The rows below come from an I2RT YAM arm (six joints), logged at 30 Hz.
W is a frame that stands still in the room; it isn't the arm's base.
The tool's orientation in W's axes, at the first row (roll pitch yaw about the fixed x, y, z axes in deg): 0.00, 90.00, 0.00
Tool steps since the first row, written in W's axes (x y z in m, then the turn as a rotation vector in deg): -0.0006, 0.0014, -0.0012, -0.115, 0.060, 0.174; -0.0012, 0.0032, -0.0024, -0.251, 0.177, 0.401; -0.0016, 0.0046, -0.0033, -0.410, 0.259, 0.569; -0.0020, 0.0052, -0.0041, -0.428, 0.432, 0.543; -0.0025, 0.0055, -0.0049, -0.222, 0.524, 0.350; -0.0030, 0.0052, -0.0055, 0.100, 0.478, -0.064; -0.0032, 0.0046, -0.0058, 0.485, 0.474, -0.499; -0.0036, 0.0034, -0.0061, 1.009, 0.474, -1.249; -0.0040, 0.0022, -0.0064, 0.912, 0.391, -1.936; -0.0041, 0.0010, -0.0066, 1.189, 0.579, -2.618; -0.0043, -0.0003, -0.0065, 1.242, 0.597, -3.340; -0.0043, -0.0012, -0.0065, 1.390, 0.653, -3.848
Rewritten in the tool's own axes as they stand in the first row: 0.0012, 0.0014, -0.0006, -0.174, 0.060, -0.115; 0.0024, 0.0032, -0.0012, -0.401, 0.177, -0.251; 0.0033, 0.0046, -0.0016, -0.569, 0.259, -0.410; 0.0041, 0.0052, -0.0020, -0.543, 0.432, -0.428; 0.0049, 0.0055, -0.0025, -0.350, 0.524, -0.222; 0.0055, 0.0052, -0.0030, 0.064, 0.478, 0.100; 0.0058, 0.0046, -0.0032, 0.499, 0.474, 0.485; 0.0061, 0.0034, -0.0036, 1.249, 0.474, 1.009; 0.0064, 0.0022, -0.0040, 1.936, 0.391, 0.912; 0.0066, 0.0010, -0.0041, 2.618, 0.579, 1.189; 0.0065, -0.0003, -0.0043, 3.340, 0.597, 1.242; 0.0065, -0.0012, -0.0043, 3.848, 0.653, 1.390
